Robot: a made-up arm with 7 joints. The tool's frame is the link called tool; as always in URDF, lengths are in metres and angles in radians. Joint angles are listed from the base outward.
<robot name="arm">
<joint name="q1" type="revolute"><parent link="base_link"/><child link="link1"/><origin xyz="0.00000 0.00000 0.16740" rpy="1.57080 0.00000 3.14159"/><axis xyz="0 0 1"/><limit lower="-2.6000" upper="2.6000"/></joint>
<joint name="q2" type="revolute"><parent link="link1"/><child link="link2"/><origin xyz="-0.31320 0.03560 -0.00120" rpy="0.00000 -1.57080 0.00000"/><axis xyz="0 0 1"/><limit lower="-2.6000" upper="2.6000"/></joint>
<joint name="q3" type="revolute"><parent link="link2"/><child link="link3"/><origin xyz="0.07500 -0.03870 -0.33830" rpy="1.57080 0.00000 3.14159"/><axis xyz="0 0 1"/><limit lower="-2.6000" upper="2.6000"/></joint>
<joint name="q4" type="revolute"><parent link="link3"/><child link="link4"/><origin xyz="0.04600 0.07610 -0.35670" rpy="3.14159 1.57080 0.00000"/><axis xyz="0 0 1"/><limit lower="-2.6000" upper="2.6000"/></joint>
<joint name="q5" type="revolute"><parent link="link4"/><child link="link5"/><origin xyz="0.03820 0.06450 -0.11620" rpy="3.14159 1.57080 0.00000"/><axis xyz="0 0 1"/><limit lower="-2.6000" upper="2.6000"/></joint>
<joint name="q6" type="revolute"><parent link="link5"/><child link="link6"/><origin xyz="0.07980 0.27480 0.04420" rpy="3.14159 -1.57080 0.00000"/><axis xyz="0 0 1"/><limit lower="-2.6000" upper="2.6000"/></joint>
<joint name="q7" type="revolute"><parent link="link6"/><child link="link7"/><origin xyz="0.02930 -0.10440 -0.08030" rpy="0.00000 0.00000 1.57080"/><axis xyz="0 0 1"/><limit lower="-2.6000" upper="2.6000"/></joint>
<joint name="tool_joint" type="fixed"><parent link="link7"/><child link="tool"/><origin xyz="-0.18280 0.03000 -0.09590" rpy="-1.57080 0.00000 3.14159"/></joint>
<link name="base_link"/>
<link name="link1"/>
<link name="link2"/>
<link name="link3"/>
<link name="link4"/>
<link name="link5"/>
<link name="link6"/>
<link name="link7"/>
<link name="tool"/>
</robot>
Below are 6 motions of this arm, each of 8 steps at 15 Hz.
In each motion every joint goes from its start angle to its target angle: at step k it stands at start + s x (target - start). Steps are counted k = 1, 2, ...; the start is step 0. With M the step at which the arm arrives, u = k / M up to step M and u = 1 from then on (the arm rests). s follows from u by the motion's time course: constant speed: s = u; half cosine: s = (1 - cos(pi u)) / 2; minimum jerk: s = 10 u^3 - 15 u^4 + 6 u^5.
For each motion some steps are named. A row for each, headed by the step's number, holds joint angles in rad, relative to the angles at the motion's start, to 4 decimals.
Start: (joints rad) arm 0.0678 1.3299 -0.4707 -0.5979 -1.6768 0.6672 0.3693
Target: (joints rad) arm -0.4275 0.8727 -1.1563 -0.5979 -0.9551 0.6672 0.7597
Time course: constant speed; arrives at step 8
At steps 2, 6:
2: -0.1238 -0.1143 -0.1714 0.0000 0.1804 0.0000 0.0976
6: -0.3715 -0.3429 -0.5142 0.0000 0.5413 0.0000 0.2928

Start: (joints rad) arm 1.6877 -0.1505 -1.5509 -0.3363 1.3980 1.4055 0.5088
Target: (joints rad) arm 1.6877 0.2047 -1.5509 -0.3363 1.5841 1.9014 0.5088
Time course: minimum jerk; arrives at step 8
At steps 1, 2, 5, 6, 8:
1: 0.0000 0.0057 0.0000 0.0000 0.0030 0.0080 0.0000
2: 0.0000 0.0368 0.0000 0.0000 0.0193 0.0513 0.0000
5: 0.0000 0.2574 0.0000 0.0000 0.1349 0.3594 0.0000
6: 0.0000 0.3184 0.0000 0.0000 0.1668 0.4446 0.0000
8: 0.0000 0.3552 0.0000 0.0000 0.1861 0.4959 0.0000

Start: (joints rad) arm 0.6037 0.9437 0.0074 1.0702 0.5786 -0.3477 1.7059
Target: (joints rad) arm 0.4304 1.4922 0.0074 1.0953 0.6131 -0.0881 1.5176
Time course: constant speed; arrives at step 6
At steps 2, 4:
2: -0.0578 0.1828 0.0000 0.0084 0.0115 0.0865 -0.0628
4: -0.1155 0.3657 0.0000 0.0167 0.0230 0.1731 -0.1255

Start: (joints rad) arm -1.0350 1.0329 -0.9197 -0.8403 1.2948 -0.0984 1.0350
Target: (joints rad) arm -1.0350 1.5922 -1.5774 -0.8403 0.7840 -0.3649 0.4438
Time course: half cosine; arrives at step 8
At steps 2, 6, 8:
2: 0.0000 0.0819 -0.0963 0.0000 -0.0748 -0.0390 -0.0866
6: 0.0000 0.4774 -0.5614 0.0000 -0.4360 -0.2275 -0.5046
8: 0.0000 0.5593 -0.6577 0.0000 -0.5108 -0.2665 -0.5912

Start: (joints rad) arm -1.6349 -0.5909 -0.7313 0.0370 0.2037 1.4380 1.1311
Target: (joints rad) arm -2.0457 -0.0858 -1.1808 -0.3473 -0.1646 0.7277 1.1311
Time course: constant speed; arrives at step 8
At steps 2, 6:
2: -0.1027 0.1263 -0.1124 -0.0961 -0.0921 -0.1776 0.0000
6: -0.3081 0.3788 -0.3371 -0.2882 -0.2762 -0.5327 0.0000

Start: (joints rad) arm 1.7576 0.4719 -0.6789 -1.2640 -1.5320 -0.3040 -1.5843
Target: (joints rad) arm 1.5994 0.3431 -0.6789 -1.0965 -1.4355 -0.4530 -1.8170
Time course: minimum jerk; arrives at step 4
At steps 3, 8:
3: -0.1418 -0.1155 0.0000 0.1502 0.0865 -0.1336 -0.2086
8: -0.1582 -0.1288 0.0000 0.1675 0.0965 -0.1490 -0.2327

